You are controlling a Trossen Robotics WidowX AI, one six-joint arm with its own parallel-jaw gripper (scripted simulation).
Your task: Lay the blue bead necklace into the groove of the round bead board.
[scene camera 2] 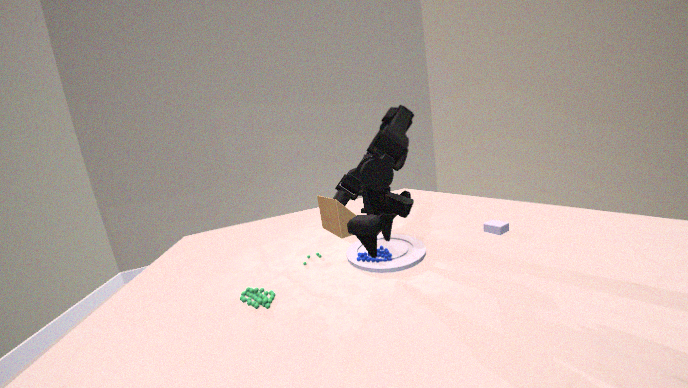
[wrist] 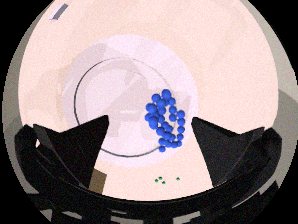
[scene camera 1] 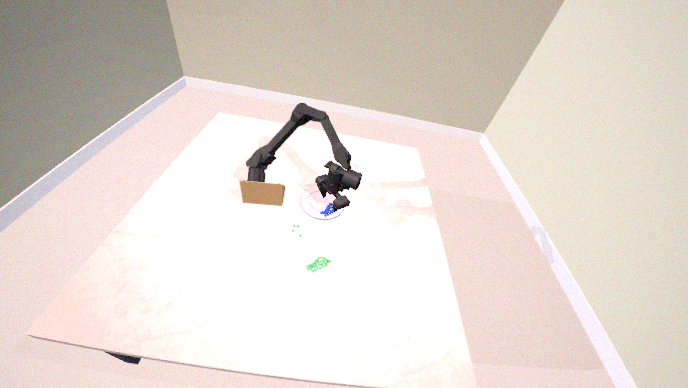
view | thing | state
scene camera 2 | my gripper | -
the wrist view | my gripper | -
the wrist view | round white bead board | -
